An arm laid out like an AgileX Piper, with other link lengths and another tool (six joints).
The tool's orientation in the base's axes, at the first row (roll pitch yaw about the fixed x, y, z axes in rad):
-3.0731 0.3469 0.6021
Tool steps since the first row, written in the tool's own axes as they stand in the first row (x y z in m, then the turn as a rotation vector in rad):
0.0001 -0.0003 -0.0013 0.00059 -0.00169 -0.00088
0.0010 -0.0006 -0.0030 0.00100 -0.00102 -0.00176
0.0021 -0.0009 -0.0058 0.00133 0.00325 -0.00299
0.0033 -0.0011 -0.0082 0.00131 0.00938 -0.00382
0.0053 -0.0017 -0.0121 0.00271 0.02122 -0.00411
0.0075 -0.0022 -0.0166 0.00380 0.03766 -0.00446
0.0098 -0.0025 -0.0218 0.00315 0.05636 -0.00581
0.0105 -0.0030 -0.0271 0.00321 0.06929 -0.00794
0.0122 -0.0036 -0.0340 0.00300 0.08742 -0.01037
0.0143 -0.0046 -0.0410 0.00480 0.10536 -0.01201
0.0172 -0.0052 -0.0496 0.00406 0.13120 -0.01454
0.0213 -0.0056 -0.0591 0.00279 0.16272 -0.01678
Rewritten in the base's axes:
0.0003 0.0005 0.0012 -0.00019 0.00185 0.00073
0.0014 0.0014 0.0025 0.00078 0.00162 0.00138
0.0030 0.0027 0.0048 0.00376 -0.00160 0.00214
0.0046 0.0038 0.0066 0.00735 -0.00662 0.00253
0.0070 0.0059 0.0097 0.01499 -0.01573 0.00157
0.0099 0.0081 0.0132 0.02492 -0.02883 0.00047
0.0132 0.0103 0.0173 0.03506 -0.04462 0.00075
0.0151 0.0118 0.0220 0.04284 -0.05510 0.00190
0.0183 0.0141 0.0280 0.05335 -0.07003 0.00308
0.0216 0.0170 0.0339 0.06506 -0.08383 0.00285
0.0263 0.0202 0.0410 0.07939 -0.10547 0.00382
0.0323 0.0240 0.0486 0.09633 -0.13217 0.00432

